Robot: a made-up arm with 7 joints.
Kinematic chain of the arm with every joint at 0, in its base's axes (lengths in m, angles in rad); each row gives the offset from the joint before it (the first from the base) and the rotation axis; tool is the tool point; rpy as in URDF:
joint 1: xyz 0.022 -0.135 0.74 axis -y
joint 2: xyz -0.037 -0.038 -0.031 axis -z
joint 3: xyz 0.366 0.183 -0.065 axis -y
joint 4: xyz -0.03 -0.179 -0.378 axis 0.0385 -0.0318 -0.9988
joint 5: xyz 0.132 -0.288 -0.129 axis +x
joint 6: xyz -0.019 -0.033 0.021 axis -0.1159 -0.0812 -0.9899
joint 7: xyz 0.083 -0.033 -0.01 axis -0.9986 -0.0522 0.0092
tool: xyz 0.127 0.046 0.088 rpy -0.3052 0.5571 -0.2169
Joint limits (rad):
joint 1: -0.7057..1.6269
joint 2: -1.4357..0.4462
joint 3: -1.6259..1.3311
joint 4: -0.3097..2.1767
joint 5: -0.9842..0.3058
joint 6: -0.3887..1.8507
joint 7: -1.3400..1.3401
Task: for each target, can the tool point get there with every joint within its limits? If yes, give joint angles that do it. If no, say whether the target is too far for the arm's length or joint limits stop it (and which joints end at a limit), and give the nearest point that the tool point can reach.
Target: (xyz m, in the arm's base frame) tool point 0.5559 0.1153 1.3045
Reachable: yes | joints 1.3083 -0.9908 0.6584 0.6501 -0.6393 -0.0630 -0.9626
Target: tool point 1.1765 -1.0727 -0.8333
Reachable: no: too far | nearest point 0.6198 -0.6250 -0.0746 | short by 1.042 m
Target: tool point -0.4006 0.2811 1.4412
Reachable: no: joint limits stop it (at a limit: joint 1, joint 3, joint 4, joint 7) | nearest point -0.2212 0.2862 1.4598 | short by 0.180 m
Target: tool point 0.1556 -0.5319 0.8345
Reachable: yes | joints 0.1323 -1.1600 -1.0223 1.4684 0.1406 0.6302 -0.4233
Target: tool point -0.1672 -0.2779 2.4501
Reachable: no: too far | nearest point -0.0362 -0.2377 1.7835 | short by 0.681 m
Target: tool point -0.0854 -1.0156 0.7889
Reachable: no: joint limits stop it (at a limit: joint 1, joint 5, joint 7) | nearest point -0.0725 -0.7690 0.7696 | short by 0.248 m
